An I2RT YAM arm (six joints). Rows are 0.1 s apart.
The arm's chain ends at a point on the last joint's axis. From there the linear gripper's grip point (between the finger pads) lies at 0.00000 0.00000 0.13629 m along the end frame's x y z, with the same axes.
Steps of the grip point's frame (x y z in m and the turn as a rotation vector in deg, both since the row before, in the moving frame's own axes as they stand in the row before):
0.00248 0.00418 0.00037 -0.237 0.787 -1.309
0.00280 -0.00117 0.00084 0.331 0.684 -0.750
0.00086 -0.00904 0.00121 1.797 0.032 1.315
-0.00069 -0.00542 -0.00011 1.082 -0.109 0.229
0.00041 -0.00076 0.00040 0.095 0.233 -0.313
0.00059 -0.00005 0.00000 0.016 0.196 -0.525
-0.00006 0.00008 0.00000 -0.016 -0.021 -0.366
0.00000 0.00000 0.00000 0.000 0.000 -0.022
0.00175 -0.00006 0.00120 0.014 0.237 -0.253
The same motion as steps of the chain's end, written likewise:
0.00060 0.00364 0.00038 -0.237 0.787 -1.309
0.00118 -0.00037 0.00085 0.331 0.684 -0.750
0.00073 -0.00477 0.00128 1.797 0.032 1.315
-0.00044 -0.00285 -0.00009 1.082 -0.109 0.229
-0.00014 -0.00053 0.00040 0.095 0.233 -0.313
0.00012 -0.00001 0.00000 0.016 0.196 -0.525
-0.00001 0.00004 0.00000 -0.016 -0.021 -0.366
0.00000 0.00000 0.00000 0.000 0.000 -0.022
0.00119 -0.00003 0.00120 0.014 0.237 -0.253

